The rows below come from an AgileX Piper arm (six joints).
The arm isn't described. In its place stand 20 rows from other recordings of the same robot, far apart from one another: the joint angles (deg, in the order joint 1, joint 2, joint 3, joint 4, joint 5, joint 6), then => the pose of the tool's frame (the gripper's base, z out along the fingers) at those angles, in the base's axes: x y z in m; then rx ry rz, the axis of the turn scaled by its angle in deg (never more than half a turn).
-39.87, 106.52, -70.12, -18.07, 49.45, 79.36 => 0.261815 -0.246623 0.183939 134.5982 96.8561 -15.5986
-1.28, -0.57, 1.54, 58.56, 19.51, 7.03 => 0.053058 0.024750 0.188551 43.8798 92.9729 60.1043
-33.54, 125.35, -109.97, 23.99, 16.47, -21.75 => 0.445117 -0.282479 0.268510 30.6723 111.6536 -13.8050
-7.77, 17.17, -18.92, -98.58, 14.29, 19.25 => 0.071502 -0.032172 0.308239 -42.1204 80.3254 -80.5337
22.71, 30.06, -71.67, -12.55, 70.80, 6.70 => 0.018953 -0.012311 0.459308 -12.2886 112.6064 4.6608
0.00, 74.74, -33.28, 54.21, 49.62, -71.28 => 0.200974 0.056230 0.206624 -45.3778 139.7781 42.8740
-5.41, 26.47, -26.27, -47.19, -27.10, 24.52 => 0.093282 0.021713 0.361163 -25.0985 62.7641 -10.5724
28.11, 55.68, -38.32, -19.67, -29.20, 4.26 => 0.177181 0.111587 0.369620 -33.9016 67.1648 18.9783
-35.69, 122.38, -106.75, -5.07, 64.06, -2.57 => 0.368111 -0.273321 0.228691 45.2301 160.2992 -14.0076
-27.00, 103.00, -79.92, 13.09, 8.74, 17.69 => 0.382471 -0.191364 0.291820 55.1269 102.7788 4.2896
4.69, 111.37, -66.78, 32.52, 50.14, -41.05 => 0.349251 0.066331 0.146483 -35.9091 164.5466 35.1657
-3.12, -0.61, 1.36, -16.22, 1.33, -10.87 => 0.056397 -0.003665 0.203812 -17.9550 86.0411 -24.3949
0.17, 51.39, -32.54, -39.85, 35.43, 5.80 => 0.165066 -0.033314 0.271998 -22.0712 132.6075 -39.4065
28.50, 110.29, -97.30, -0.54, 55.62, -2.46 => 0.374681 0.202630 0.279872 -41.3644 148.3483 7.4565
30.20, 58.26, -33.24, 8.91, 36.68, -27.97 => 0.149243 0.096603 0.242833 -64.9602 131.4109 10.4002
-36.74, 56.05, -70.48, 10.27, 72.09, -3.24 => 0.136020 -0.082269 0.411912 40.5782 135.4423 -3.7283
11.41, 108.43, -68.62, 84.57, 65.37, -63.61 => 0.347381 0.154117 0.225525 -29.5132 126.2806 88.7578
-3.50, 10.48, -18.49, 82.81, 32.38, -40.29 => 0.047822 0.045516 0.301546 5.9124 86.5835 53.2715
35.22, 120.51, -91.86, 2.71, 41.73, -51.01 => 0.368488 0.263638 0.183563 -104.5268 114.8716 -1.6398
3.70, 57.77, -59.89, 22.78, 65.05, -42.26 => 0.173238 0.043216 0.364631 -51.1495 132.4251 14.2700
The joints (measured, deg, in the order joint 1, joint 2, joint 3, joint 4, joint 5, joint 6), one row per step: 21.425, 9.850, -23.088, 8.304, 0.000, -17.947; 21.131, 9.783, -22.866, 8.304, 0.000, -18.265; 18.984, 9.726, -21.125, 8.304, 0.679, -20.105; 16.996, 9.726, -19.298, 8.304, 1.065, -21.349; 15.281, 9.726, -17.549, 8.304, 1.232, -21.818; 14.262, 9.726, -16.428, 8.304, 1.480, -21.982; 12.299, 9.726, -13.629, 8.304, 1.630, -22.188; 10.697, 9.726, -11.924, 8.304, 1.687, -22.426; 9.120, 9.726, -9.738, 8.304, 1.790, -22.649; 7.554, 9.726, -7.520, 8.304, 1.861, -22.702; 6.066, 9.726, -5.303, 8.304, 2.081, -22.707; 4.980, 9.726, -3.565, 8.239, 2.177, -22.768; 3.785, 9.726, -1.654, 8.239, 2.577, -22.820; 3.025, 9.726, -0.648, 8.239, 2.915, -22.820; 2.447, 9.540, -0.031, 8.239, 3.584, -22.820
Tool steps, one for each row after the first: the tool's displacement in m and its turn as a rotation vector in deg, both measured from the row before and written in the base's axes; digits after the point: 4 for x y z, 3 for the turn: 0.0003, -0.0001, -0.0012, -0.338, 0.035, -0.393; 0.0041, -0.0002, -0.0107, -2.489, 1.598, -2.588; 0.0041, -0.0005, -0.0109, -1.841, 1.722, -2.248; 0.0035, -0.0007, -0.0102, -0.977, 1.709, -1.793; 0.0021, -0.0005, -0.0068, -0.511, 1.278, -1.015; 0.0043, -0.0011, -0.0165, -0.879, 2.820, -1.973; 0.0023, -0.0013, -0.0101, -0.584, 1.678, -1.620; 0.0024, -0.0014, -0.0130, -0.614, 2.214, -1.579; 0.0019, -0.0016, -0.0133, -0.385, 2.256, -1.557; 0.0013, -0.0016, -0.0135, -0.295, 2.417, -1.456; 0.0006, -0.0013, -0.0105, -0.302, 1.812, -1.069; 0.0003, -0.0014, -0.0120, -0.226, 2.296, -1.133; -0.0001, -0.0009, -0.0065, -0.077, 1.338, -0.712; -0.0004, -0.0006, -0.0045, -0.045, 1.092, -0.482
